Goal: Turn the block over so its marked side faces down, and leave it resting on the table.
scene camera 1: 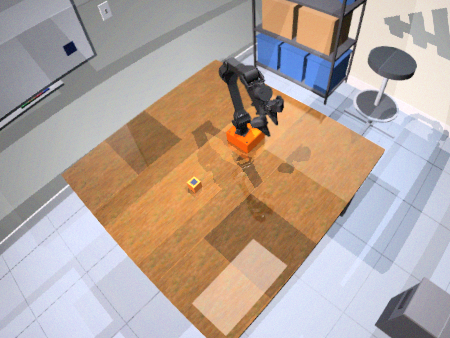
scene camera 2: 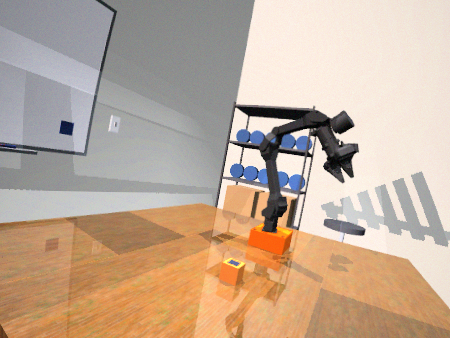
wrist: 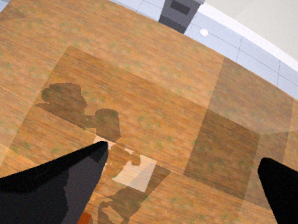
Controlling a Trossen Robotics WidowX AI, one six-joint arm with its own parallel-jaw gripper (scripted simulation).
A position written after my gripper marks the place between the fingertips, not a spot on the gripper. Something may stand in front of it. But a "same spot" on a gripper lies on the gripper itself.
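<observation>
You'd find my gripper in scene camera 1, and it's there in scene camera 2 [347,180] and in the wrist view as well. On my gripper, [scene camera 1: 275,117] and [wrist: 67,182] are the same spot.
</observation>
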